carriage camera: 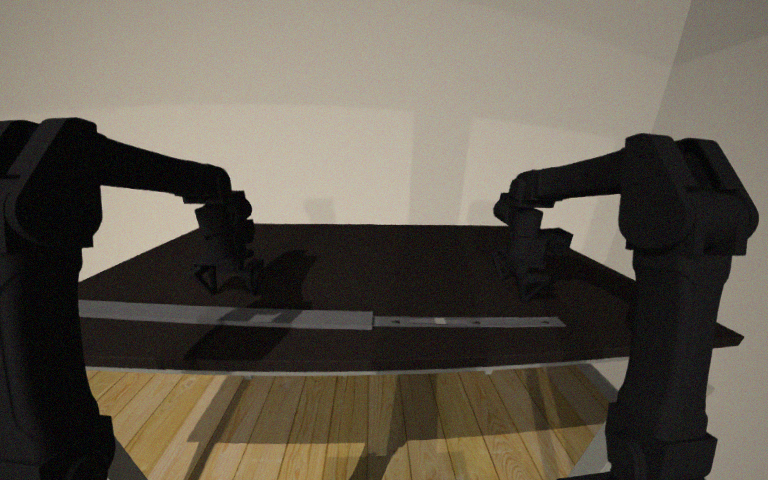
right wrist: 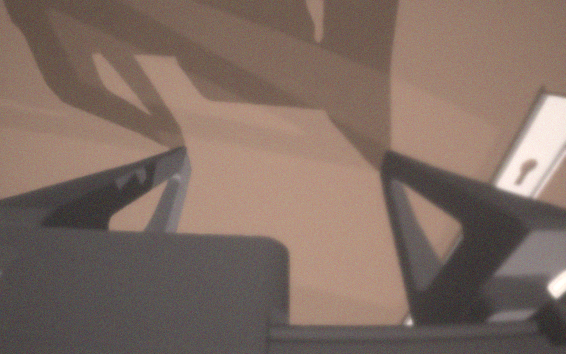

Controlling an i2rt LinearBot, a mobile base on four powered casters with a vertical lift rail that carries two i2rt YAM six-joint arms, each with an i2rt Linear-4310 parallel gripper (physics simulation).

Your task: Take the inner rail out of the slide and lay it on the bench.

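Places are measured from the left arm's base along level axes (x left, y back, z up), in millimetres.
Where they show: left gripper, fingertip midpoint: (carriage camera: 234, 293); right gripper, fingertip midpoint: (carriage camera: 512, 289) (right wrist: 285, 159).
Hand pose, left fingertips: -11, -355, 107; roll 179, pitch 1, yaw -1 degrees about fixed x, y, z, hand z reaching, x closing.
Observation:
After its pixels a point has its place, as x, y, z.
The slide lies along the front of the dark bench (carriage camera: 396, 266) @[-403, -500, 107]. Its wider grey outer part (carriage camera: 334, 319) @[-260, -257, 117] is at the left, partly in shadow. The narrower inner rail (carriage camera: 509, 322) @[-608, -250, 108] (right wrist: 539, 145) @[-699, -247, 109] sticks out of its right end. In the right wrist view the rail's end with a keyhole slot shows at the right edge, outside the fingers. My left gripper (carriage camera: 233, 287) @[-11, -355, 107] is open and empty, above the bench behind the wide part. My right gripper (carriage camera: 514, 288) @[-682, -366, 110] (right wrist: 285, 159) @[-682, -366, 110] is open and empty, above the bench behind the rail's free end.
The bench's front edge (carriage camera: 317, 371) @[-244, -169, 84] runs just in front of the slide, with plank flooring (carriage camera: 317, 413) below it. A pale wall (carriage camera: 351, 141) @[-239, -954, 468] stands behind the bench. Arm shadows fall across the bench and the slide.

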